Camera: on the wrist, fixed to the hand. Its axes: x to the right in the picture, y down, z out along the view.
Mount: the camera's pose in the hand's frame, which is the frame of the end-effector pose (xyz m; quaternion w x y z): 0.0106 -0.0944 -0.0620 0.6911 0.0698 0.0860 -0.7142
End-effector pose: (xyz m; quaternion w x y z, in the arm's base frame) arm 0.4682 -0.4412 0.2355 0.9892 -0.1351 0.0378 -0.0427
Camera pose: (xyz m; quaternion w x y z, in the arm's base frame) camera 0.4664 -0.5492 0.2008 0.6593 -0.0476 0.0117 -0.7503
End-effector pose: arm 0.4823 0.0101 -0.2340 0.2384 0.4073 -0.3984 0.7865
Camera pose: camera 0.5145 0.1152 -0.2061 0.7323 0.5150 0.0910 0.4361
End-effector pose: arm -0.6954 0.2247 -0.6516 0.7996 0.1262 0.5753 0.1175
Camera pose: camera -0.7470 0.1436 -0.7118 0.5782 -0.2780 0.5647 -0.5192
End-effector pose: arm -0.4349 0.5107 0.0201 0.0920 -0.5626 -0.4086 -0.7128
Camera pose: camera -0.5395 0.5329 -0.0179 0.3711 0.0293 0.7260 0.5782
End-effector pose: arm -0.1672 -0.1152 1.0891 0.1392 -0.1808 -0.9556 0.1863
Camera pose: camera -0.1837 -0.1737 1.1849 0.3241 0.5513 -0.7646 0.0805
